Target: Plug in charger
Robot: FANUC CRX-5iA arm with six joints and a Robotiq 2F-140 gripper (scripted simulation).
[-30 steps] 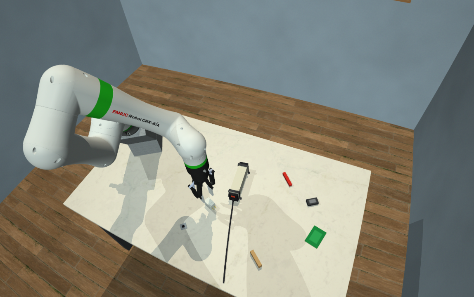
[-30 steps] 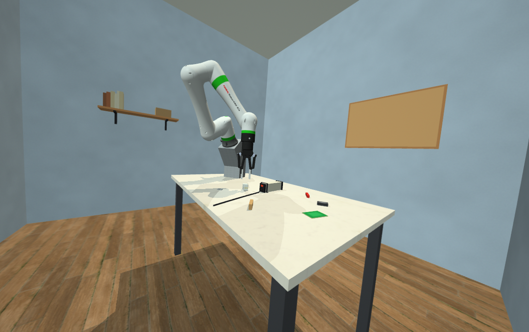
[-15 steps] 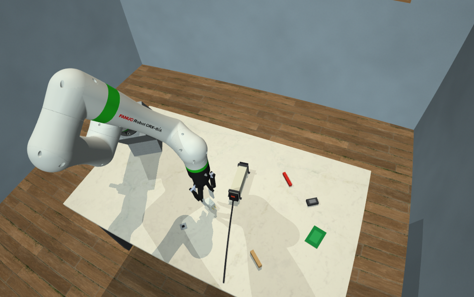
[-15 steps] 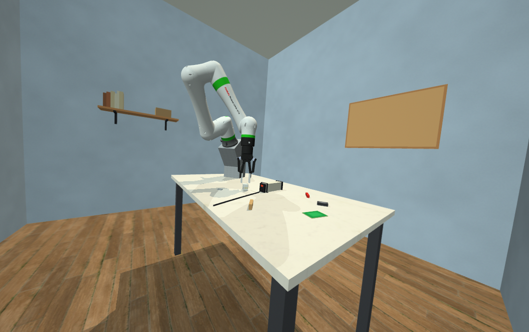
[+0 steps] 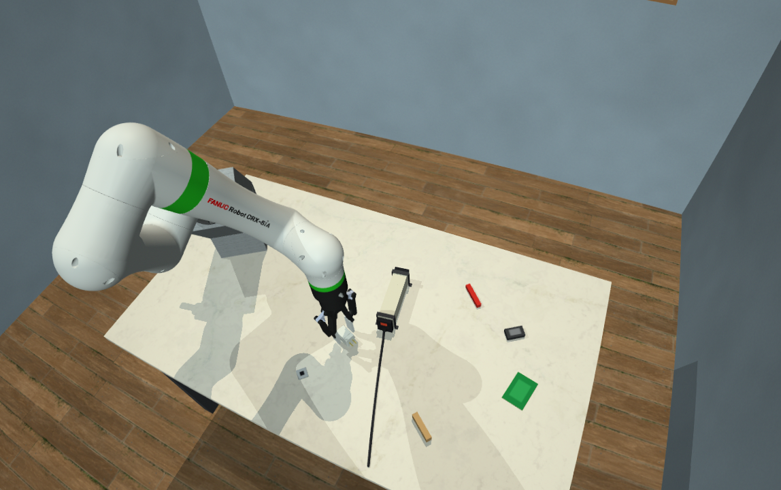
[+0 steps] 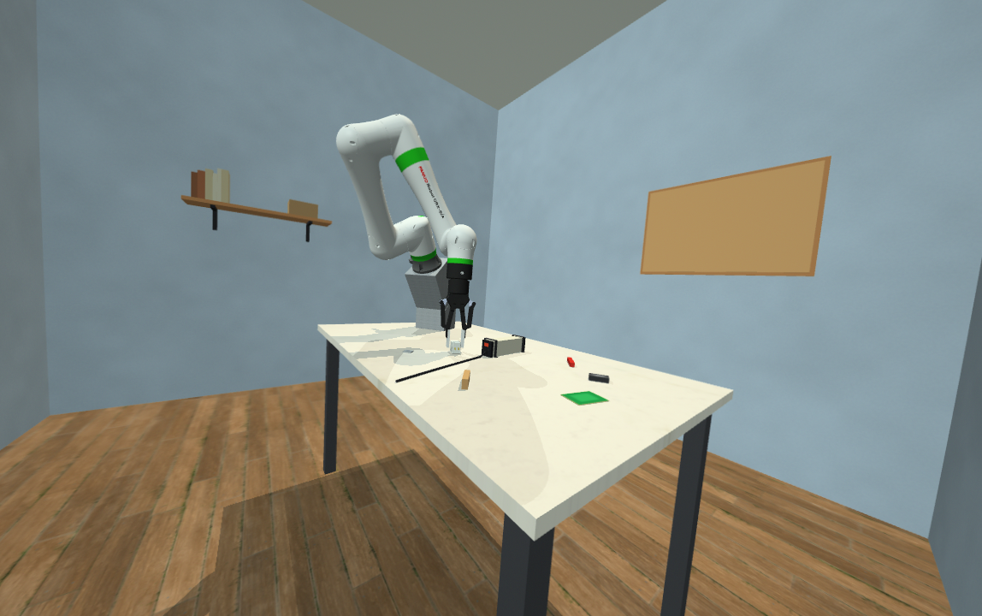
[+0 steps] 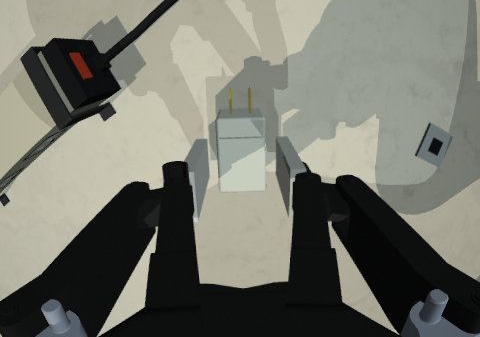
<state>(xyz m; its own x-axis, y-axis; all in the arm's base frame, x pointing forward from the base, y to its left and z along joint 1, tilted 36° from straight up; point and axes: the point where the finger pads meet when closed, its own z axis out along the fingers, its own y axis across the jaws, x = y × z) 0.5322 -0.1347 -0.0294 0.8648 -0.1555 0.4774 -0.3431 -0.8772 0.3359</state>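
The white charger is 10 mm ahead of my hand, 10 mm to the right of it and 30 mm below it. Also, from my hand: grey square tile 60 mm behind, 150 mm to the right, 50 mm below.
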